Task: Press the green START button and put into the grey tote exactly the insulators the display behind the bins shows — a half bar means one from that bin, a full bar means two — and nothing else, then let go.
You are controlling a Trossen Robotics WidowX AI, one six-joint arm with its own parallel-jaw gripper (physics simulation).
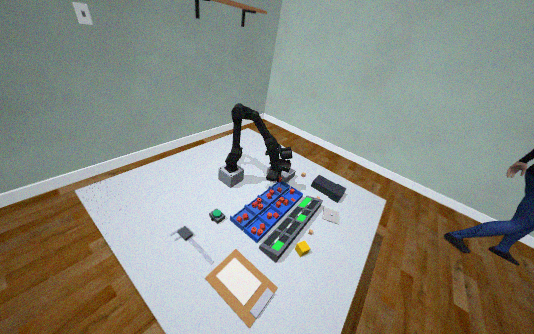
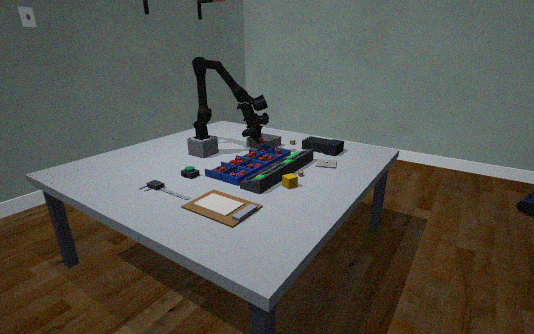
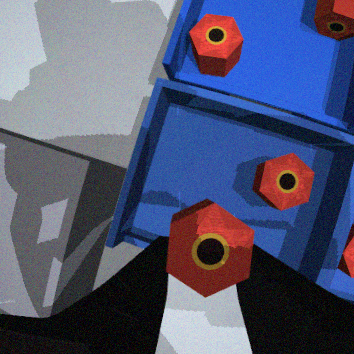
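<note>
My gripper is shut on a red hexagonal insulator, held above the near edge of the end bin, beside the grey tote. Another insulator stands in that bin. Two rows of blue bins hold more red insulators. The dark display behind them shows three green areas; exact bar lengths are hard to tell. The green START button sits beside the bins. The tote's inside is mostly hidden.
A yellow cube and a pale plate lie beyond the display. A black box stands farther back. A clipboard and a caliper lie in front.
</note>
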